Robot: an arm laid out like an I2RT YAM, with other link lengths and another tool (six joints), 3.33 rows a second.
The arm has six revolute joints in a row. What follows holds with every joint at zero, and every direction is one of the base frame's. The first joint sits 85.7 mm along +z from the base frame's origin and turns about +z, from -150 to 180 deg. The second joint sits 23.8 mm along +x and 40.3 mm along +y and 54.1 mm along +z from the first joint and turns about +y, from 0 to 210 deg. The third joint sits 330 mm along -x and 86 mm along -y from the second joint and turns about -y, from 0 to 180 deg. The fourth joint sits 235.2 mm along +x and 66 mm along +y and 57.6 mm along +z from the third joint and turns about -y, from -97 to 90 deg. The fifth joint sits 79.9 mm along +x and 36.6 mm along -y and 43.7 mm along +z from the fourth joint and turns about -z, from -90 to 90 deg. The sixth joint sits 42 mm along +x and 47.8 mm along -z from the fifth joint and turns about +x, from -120 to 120 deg. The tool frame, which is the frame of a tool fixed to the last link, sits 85 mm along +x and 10 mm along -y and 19 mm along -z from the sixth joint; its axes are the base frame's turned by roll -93.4, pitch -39.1 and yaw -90 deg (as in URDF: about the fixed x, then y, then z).
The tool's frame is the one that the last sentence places.
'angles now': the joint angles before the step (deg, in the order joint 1, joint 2, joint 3, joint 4, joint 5, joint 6). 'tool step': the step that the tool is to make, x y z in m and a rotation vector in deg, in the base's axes. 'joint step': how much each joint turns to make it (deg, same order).
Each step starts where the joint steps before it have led.
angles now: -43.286, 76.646, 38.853, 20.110, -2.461, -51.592
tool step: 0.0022, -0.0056, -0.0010, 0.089, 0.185, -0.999
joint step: -0.097, 1.222, 0.725, 0.309, 0.878, 0.216
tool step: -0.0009, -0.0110, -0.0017, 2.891, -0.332, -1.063
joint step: -1.826, 1.548, 2.354, -2.510, -1.461, 1.936
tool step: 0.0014, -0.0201, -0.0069, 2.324, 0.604, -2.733
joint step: -1.779, 3.673, 2.917, -1.267, 0.479, 1.438
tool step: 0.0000, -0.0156, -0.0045, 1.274, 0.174, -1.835
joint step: -1.501, 2.639, 2.029, -0.414, 0.035, 0.801
